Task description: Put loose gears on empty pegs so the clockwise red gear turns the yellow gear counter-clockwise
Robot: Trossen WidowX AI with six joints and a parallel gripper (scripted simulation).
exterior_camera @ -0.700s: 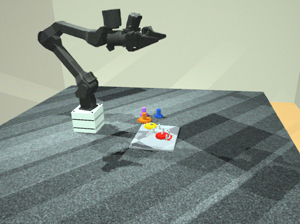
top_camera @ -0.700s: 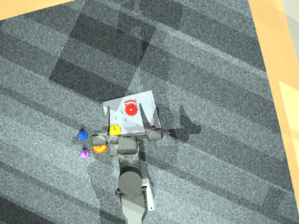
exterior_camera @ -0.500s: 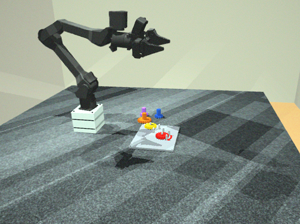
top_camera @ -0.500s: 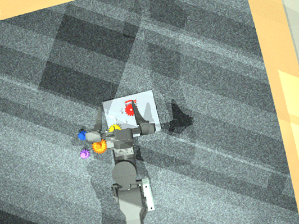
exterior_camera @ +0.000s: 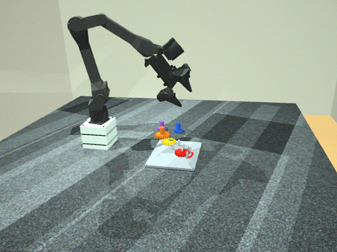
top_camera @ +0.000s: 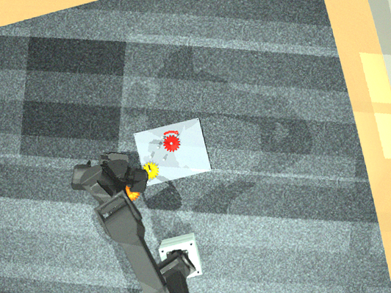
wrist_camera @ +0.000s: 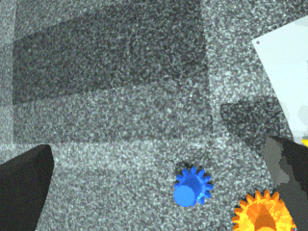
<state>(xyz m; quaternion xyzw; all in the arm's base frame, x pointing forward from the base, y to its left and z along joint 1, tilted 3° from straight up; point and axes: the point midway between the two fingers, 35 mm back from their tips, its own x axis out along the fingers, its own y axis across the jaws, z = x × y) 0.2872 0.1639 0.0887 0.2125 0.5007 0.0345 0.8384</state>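
Now: gripper tip 15 cm above the purple gear, 13 cm past it and 3 cm to the right of it. The rest, counted from my gripper tip: orange gear 15 cm below, 10 cm behind, 3 cm to the right; white arrow 15 cm below, 7 cm to the right, 6 cm behind; blue gear 15 cm below, 5 cm behind, 4 cm to the left.
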